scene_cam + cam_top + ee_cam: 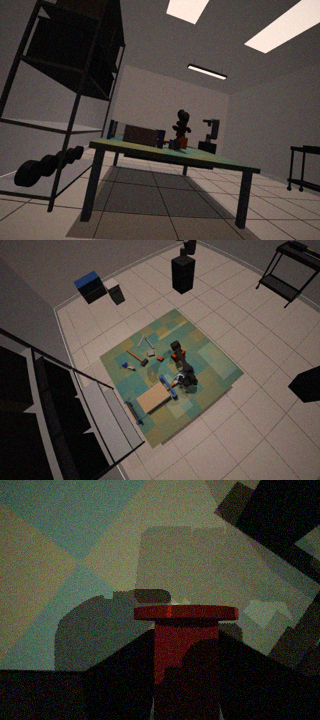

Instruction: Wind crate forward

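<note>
Now: gripper tip 50 mm to the left of the red-knobbed crank handle, 30 mm above it and 20 mm past it. Round my gripper tip: red knob (10 mm to the right, 10 mm behind); winch (120 mm to the right, 100 mm below, 40 mm behind); grey block (590 mm to the right, 120 mm below, 60 mm ahead).
</note>
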